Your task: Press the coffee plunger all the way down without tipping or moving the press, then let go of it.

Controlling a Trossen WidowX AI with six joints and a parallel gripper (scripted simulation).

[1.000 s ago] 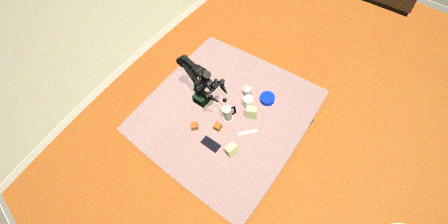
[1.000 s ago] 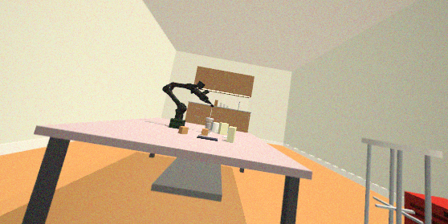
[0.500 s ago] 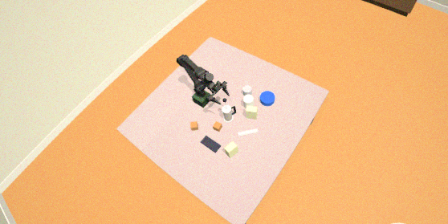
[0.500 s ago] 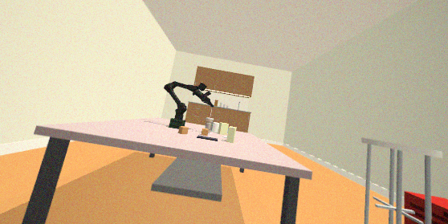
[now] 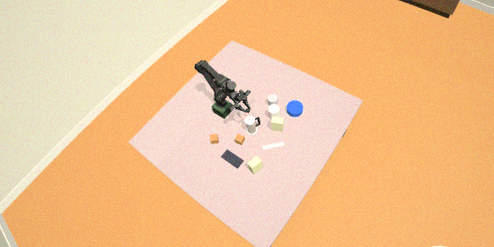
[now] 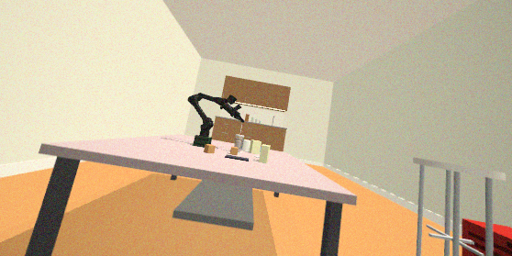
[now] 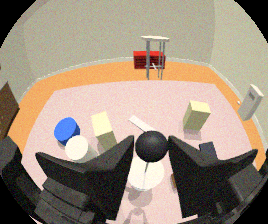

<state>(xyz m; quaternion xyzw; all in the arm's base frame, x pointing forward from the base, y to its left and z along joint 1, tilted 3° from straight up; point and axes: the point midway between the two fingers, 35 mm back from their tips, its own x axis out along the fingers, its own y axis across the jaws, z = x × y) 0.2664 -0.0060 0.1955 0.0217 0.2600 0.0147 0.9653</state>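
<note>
My gripper tip is 13 cm above the coffee press and 2 cm to the right of it. Also, from my gripper tip: white bar: 25 cm below, 19 cm ahead; dark flat card: 25 cm to the right, 25 cm below, 4 cm ahead; blue disc: 33 cm to the left, 23 cm below, 13 cm ahead.
</note>
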